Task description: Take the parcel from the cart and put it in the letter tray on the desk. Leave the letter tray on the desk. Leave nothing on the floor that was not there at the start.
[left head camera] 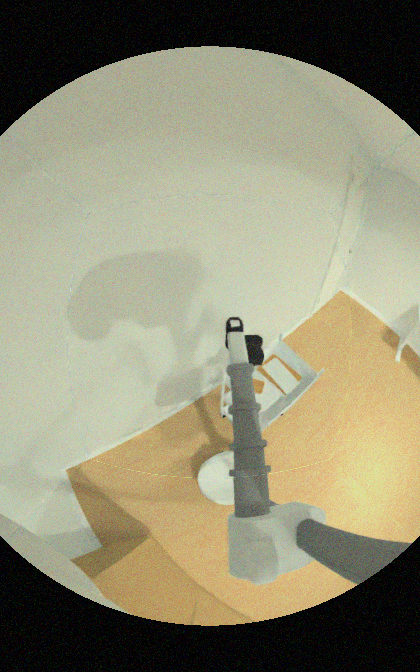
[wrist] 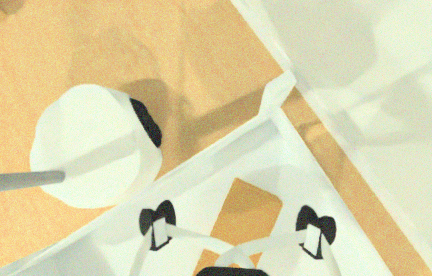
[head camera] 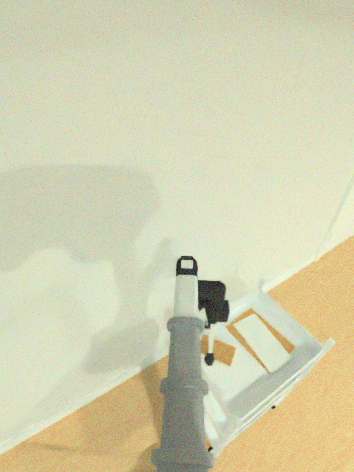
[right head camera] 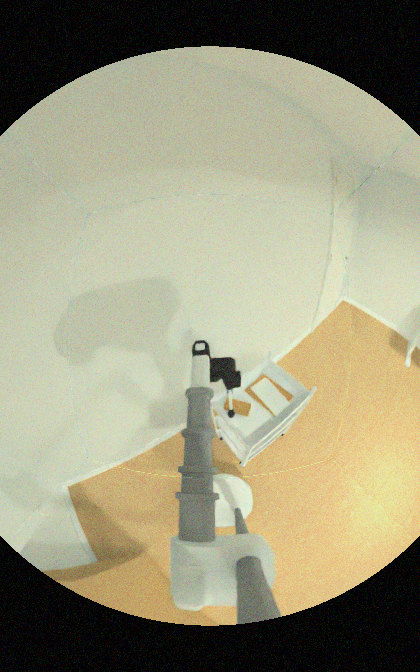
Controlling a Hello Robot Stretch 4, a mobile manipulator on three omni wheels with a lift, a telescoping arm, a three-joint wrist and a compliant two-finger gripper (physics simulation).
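Frame: origin at the robot's base, x ahead, y left, z up, level; metres.
Seen in the pictures: gripper, between the fingertips: (wrist: pixel 234 218) (head camera: pixel 208 344).
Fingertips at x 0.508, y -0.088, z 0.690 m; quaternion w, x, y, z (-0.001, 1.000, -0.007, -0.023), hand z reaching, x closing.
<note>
Pixels of each thing's top centre, then the offset from my fingertips to it. "*": a spot on its surface instead.
- plain brown block, centre of its top: (wrist: pixel 230 255) (head camera: pixel 217 346) dx -0.004, dy -0.035, dz -0.003 m
- white rectangle with brown edges, a spot on its surface: (head camera: pixel 262 342) * dx +0.036, dy -0.221, dz -0.039 m
The parcel, taken to be the plain brown block (head camera: pixel 227 353) (left head camera: pixel 258 386) (right head camera: pixel 243 408) (wrist: pixel 250 205), lies flat in the white cart (head camera: pixel 300 327) (left head camera: pixel 301 356) (right head camera: pixel 294 378) (wrist: pixel 202 160). My gripper (head camera: pixel 209 359) (right head camera: pixel 231 413) (wrist: pixel 234 218) is open and empty, pointing down over the cart. In the wrist view its two fingertips stand wide apart, one on each side of the parcel's line; the gripper body hides the parcel's near part. The height between fingertips and parcel is hard to tell. The fingers are hidden behind the arm in the left head view. The desk and letter tray cannot be made out.
A white rectangle with brown edges (head camera: pixel 262 342) (right head camera: pixel 270 396) lies in the cart beside the parcel. A pale wall (head camera: pixel 125 125) runs close behind the cart. My round white base (left head camera: pixel 215 477) (wrist: pixel 90 150) stands near the cart. A white furniture part (right head camera: pixel 411 350) shows at the far right.
</note>
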